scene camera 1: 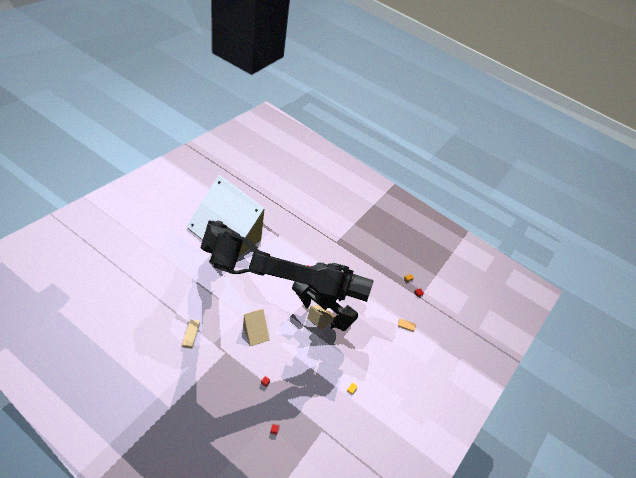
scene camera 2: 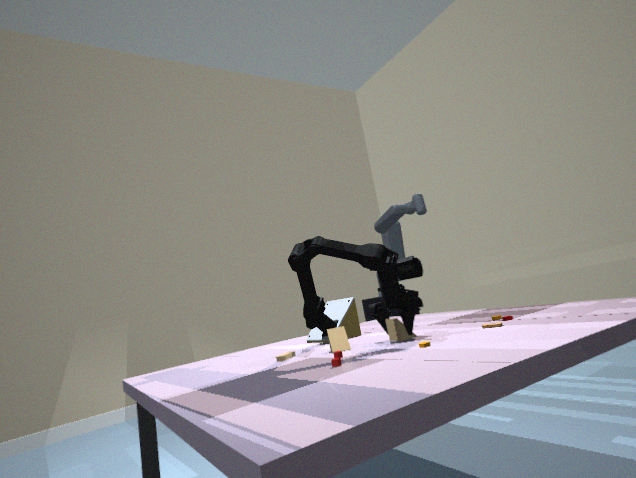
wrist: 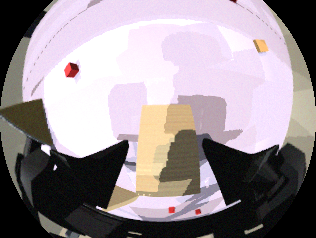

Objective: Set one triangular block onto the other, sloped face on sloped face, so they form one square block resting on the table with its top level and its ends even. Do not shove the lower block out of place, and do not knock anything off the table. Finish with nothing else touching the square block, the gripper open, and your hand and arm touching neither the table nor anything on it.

Scene:
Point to a triangular block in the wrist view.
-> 168,165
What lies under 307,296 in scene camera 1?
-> The gripper.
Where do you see a triangular block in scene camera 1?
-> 254,323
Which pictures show the gripper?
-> Scene camera 1, scene camera 2 and the wrist view: all of them.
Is the gripper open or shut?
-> Open.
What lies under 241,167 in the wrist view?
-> The gripper.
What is the gripper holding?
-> Nothing.

